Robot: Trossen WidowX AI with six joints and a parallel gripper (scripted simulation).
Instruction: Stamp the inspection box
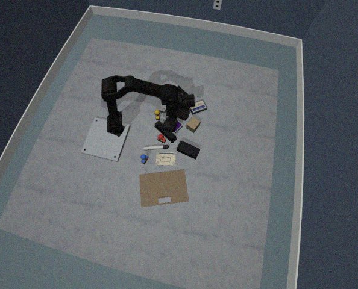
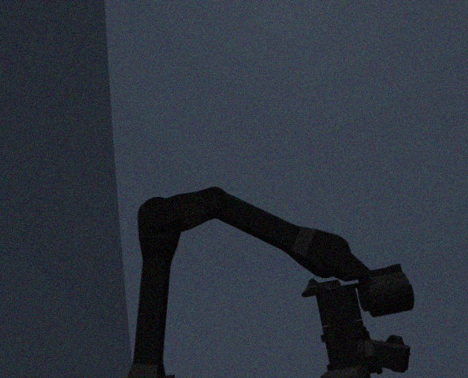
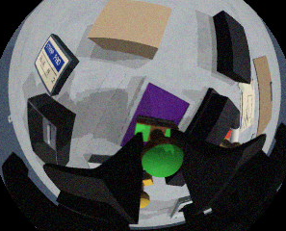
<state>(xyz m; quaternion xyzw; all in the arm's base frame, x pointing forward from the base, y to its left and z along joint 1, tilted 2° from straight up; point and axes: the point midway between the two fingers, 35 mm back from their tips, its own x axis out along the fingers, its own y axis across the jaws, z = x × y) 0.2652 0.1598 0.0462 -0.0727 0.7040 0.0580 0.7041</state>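
My gripper tip is right at the green-knobbed stamp. From my gripper tip the other things lie so: long black bar (60 mm to the right, 20 mm below, 20 mm behind); yellow stamp (100 mm behind, 20 mm below, 10 mm to the left); purple ink pad (30 mm below).
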